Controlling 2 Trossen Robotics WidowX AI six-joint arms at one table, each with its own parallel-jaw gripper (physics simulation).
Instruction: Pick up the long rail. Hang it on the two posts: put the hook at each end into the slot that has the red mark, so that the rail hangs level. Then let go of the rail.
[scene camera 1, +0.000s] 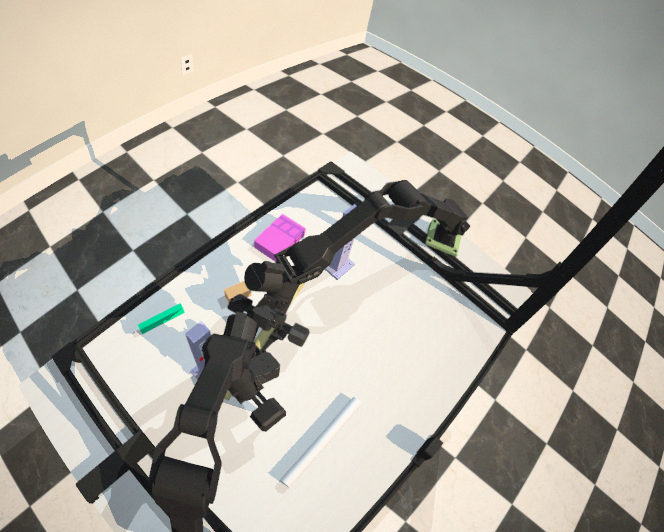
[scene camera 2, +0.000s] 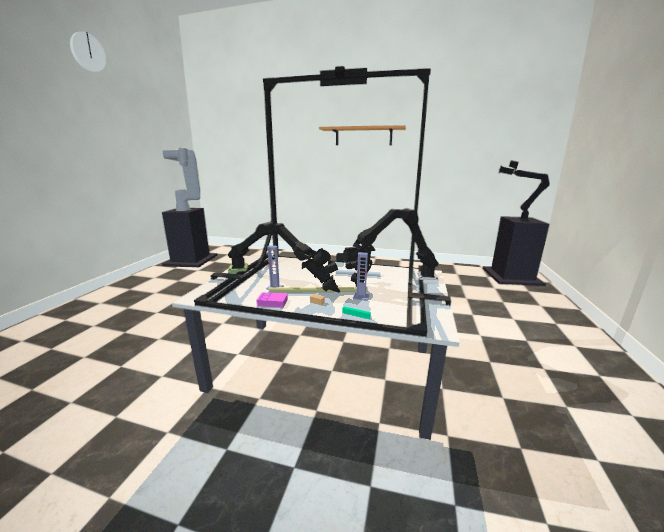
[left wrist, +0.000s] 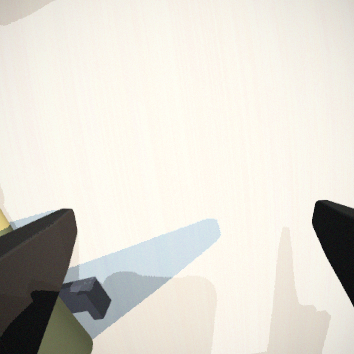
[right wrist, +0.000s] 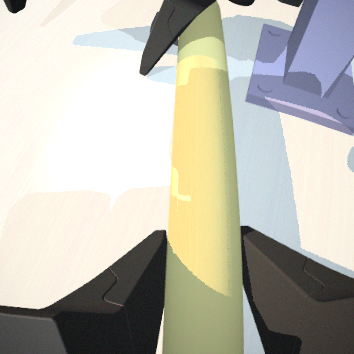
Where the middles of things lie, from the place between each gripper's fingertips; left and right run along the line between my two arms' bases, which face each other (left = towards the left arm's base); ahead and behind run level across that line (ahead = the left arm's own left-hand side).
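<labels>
My right hand is 1 cm below the long yellow rail (right wrist: 203, 299), 1 cm short of it and 10 cm to the left of it. There is a magenta block (scene camera 1: 283, 232) too, and it is 1 cm above my right hand, 15 cm ahead of it and 29 cm to the right of it.
As for my left hand, the long yellow rail is 20 cm to the right of my left hand and 9 cm ahead of it. The magenta block is 39 cm to the right of my left hand and 24 cm ahead of it.
</labels>
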